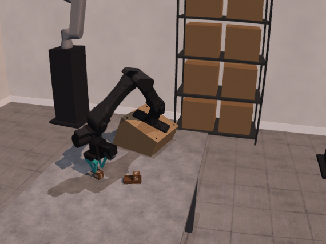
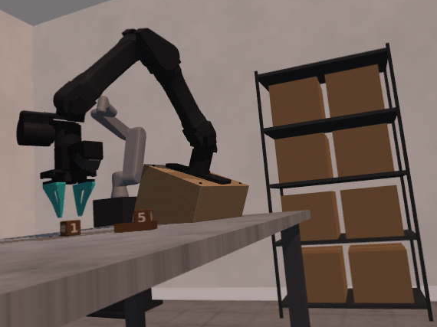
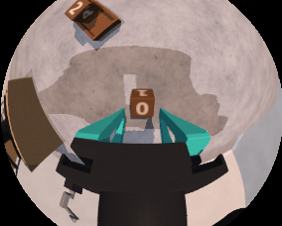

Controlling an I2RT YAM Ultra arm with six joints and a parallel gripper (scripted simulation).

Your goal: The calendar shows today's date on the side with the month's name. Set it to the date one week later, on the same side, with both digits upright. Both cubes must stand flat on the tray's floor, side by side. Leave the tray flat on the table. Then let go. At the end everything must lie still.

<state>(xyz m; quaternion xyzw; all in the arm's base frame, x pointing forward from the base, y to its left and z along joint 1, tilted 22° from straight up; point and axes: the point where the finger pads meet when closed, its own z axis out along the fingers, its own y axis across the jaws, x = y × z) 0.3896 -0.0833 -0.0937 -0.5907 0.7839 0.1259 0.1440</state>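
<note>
The brown cube is 30 mm below my hand. From my hand the other things lie so: brown calendar tray 30 mm behind, 150 mm to the left, 40 mm below.
</note>
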